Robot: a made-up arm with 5 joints. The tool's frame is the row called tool. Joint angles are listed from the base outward. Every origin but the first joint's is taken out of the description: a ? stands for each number. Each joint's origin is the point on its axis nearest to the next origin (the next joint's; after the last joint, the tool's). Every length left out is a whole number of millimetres.
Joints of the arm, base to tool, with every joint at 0 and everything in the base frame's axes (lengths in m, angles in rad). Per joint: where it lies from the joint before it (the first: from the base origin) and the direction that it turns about. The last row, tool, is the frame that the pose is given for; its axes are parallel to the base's.
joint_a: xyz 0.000 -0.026 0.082 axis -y
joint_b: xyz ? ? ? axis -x
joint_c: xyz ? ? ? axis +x
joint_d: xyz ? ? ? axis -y
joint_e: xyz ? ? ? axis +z
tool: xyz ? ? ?
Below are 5 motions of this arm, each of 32 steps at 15 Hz.
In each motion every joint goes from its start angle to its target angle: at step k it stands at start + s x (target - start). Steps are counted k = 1, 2, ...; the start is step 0. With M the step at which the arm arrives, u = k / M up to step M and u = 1 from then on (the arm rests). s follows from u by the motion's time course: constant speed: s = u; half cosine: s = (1 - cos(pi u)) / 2; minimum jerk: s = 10 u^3 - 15 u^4 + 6 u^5.
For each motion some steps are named. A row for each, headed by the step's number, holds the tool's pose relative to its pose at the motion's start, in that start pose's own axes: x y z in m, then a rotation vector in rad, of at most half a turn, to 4 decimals.
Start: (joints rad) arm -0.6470 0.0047 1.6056 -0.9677 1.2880
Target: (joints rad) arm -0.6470 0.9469 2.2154 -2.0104 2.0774
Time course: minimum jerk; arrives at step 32
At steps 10, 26, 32:
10: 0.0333 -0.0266 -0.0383 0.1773 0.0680 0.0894
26: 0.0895 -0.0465 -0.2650 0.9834 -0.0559 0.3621
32: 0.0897 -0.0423 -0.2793 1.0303 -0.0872 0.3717

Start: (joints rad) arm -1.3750 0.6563 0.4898 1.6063 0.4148
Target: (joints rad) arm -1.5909 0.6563 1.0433 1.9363 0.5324
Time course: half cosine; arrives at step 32
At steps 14, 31, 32:
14: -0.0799 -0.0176 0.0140 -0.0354 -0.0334 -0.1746
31: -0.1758 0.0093 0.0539 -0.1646 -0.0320 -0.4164
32: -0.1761 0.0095 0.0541 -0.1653 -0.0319 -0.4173

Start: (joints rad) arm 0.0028 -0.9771 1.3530 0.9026 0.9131
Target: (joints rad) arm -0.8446 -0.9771 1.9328 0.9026 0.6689
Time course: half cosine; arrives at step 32
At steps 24, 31, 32:
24: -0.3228 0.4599 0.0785 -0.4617 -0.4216 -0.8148
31: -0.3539 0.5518 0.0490 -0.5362 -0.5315 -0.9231
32: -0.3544 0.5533 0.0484 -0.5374 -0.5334 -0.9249

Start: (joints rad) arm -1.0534 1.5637 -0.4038 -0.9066 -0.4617
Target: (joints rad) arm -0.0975 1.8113 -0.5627 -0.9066 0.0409
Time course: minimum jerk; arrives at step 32
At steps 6, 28, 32:
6: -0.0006 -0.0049 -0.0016 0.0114 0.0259 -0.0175
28: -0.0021 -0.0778 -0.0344 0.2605 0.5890 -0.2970
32: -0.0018 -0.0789 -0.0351 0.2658 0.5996 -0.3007

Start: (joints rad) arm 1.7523 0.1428 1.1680 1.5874 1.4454
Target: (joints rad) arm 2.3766 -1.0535 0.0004 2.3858 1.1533
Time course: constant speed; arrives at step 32
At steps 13, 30, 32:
13: -0.1333 0.1670 -0.0136 -0.4069 -0.2937 -0.1667
30: -0.2503 0.3933 -0.1808 -0.8773 -0.7324 -0.4692
32: -0.2558 0.4171 -0.2093 -0.9277 -0.7871 -0.5101

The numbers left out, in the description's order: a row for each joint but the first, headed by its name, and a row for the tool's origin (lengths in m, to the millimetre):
joint_b: -0.108 0.000 -0.136
joint_c: 0.000 -0.044 -0.034
joint_d: 0.000 -0.186 0.103
joint_e: 0.116 0.000 0.274
tool: 0.019 -0.110 0.000

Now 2 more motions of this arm.
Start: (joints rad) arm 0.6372 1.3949 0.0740 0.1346 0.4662
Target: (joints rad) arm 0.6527 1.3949 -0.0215 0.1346 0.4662
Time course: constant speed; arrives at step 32
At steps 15, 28, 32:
15: 0.0079 0.0161 0.0121 -0.0412 0.0189 -0.0010
28: 0.0149 0.0303 0.0220 -0.0768 0.0355 -0.0019
32: 0.0172 0.0348 0.0249 -0.0878 0.0407 -0.0022

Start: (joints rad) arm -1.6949 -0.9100 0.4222 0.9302 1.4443
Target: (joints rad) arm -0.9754 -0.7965 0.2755 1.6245 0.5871
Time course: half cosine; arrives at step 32
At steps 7, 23, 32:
7: -0.0152 0.0056 0.0008 -0.0892 -0.0651 -0.0281
23: -0.1581 0.0425 -0.0972 -0.4541 -0.7475 -0.2593
32: -0.1934 0.0406 -0.1591 -0.4701 -0.9855 -0.3224

